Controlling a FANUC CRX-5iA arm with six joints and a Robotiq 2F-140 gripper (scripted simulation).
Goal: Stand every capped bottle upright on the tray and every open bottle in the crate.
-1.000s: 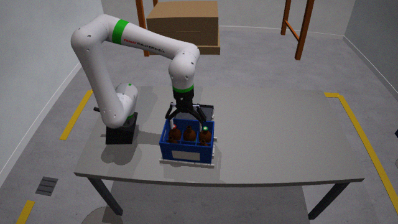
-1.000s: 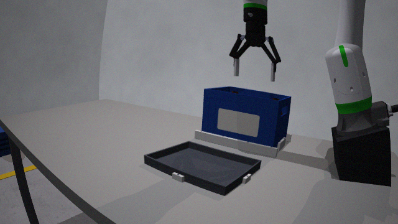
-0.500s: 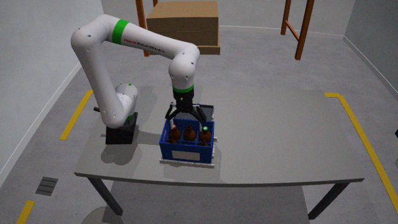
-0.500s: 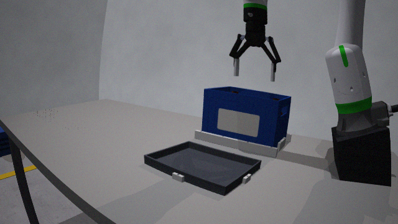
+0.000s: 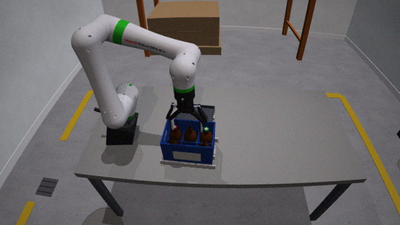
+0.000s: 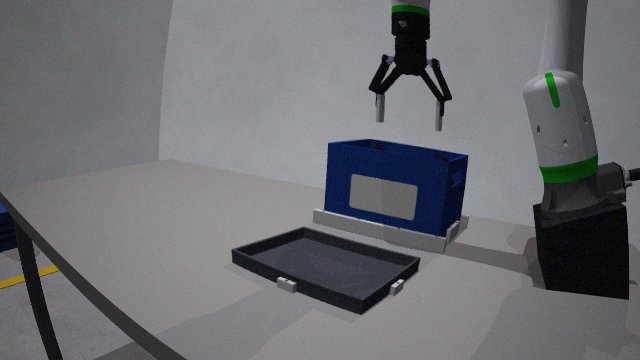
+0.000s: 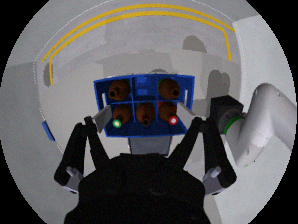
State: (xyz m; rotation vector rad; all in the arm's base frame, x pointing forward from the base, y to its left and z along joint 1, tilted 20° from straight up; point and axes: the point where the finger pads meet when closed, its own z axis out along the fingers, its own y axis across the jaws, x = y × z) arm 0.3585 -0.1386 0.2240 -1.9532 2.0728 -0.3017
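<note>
Right now my hand is 70 mm to the right of the glass bottle and 150 mm above it. The rest, counted from my hand: blue crate (20 mm to the left, 150 mm below); then tray (320 mm to the left, 220 mm below).
</note>
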